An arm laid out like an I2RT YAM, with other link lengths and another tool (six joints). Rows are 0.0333 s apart.
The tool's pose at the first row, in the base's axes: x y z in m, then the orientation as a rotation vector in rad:
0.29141, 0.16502, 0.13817, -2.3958, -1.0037, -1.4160
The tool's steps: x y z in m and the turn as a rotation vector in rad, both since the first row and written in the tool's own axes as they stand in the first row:
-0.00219, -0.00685, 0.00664, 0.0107, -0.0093, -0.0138
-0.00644, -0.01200, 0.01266, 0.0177, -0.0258, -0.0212
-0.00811, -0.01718, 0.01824, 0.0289, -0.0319, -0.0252
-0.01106, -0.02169, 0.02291, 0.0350, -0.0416, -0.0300
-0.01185, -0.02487, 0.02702, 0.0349, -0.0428, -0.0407
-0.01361, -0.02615, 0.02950, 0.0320, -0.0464, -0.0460
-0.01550, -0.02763, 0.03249, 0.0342, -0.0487, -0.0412
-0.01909, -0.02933, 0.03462, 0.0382, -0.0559, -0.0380
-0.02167, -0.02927, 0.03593, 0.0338, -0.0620, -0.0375
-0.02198, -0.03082, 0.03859, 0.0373, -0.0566, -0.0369
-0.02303, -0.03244, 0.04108, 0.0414, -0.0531, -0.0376
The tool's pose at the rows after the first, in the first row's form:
0.29108, 0.17231, 0.13164, -2.3947, -1.0294, -1.4017
0.29073, 0.17708, 0.12403, -2.4038, -1.0464, -1.3807
0.29087, 0.18284, 0.11879, -2.4007, -1.0582, -1.3661
0.29039, 0.18709, 0.11308, -2.4044, -1.0696, -1.3521
0.29103, 0.19106, 0.10970, -2.4036, -1.0842, -1.3542
0.29142, 0.19239, 0.10670, -2.4081, -1.0909, -1.3544
0.29199, 0.19404, 0.10329, -2.4095, -1.0860, -1.3486
0.29129, 0.19468, 0.09888, -2.4138, -1.0851, -1.3365
0.29143, 0.19407, 0.09606, -2.4227, -1.0839, -1.3333
0.29223, 0.19635, 0.09412, -2.4153, -1.0834, -1.3361
0.29264, 0.19826, 0.09165, -2.4090, -1.0853, -1.3367

